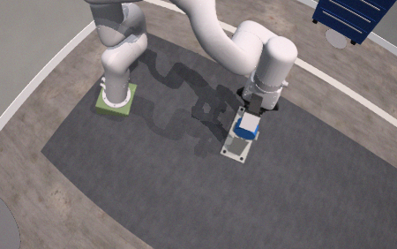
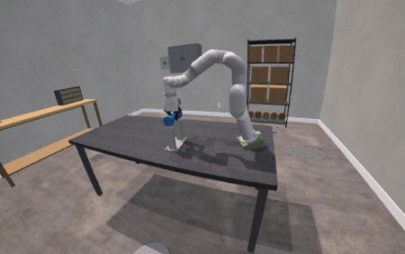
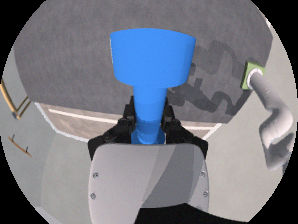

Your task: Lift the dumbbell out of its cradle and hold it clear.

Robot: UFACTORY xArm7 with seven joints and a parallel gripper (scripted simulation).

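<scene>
Right now my hand is 12 cm above the grey cradle. Also, from my hand: blue dumbbell: right at my hand.
</scene>
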